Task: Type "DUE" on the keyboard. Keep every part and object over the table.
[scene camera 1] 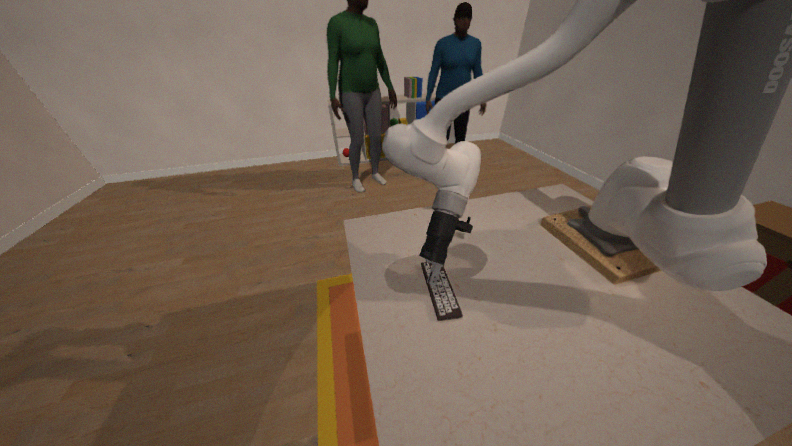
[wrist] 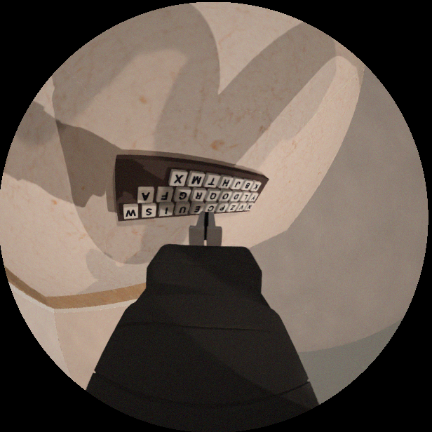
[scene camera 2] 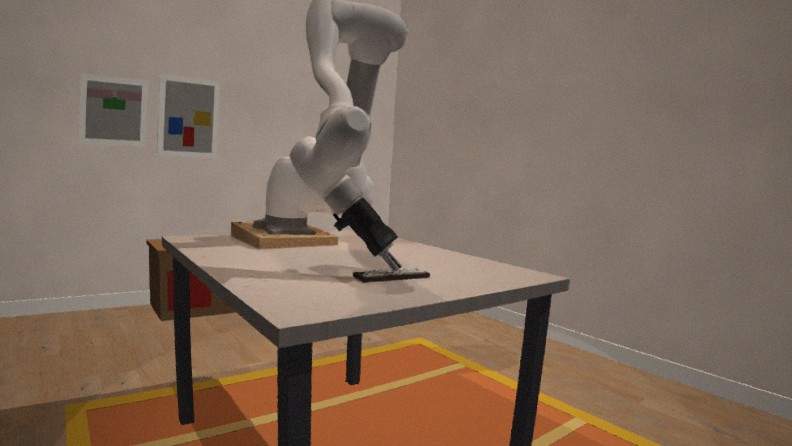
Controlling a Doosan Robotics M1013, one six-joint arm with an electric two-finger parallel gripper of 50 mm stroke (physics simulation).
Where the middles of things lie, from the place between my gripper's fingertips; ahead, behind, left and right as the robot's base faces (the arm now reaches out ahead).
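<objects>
The dark brown keyboard (scene camera 1: pixel 444 301) is there, I can see it, 20 mm below my hand and 30 mm behind it.
</objects>
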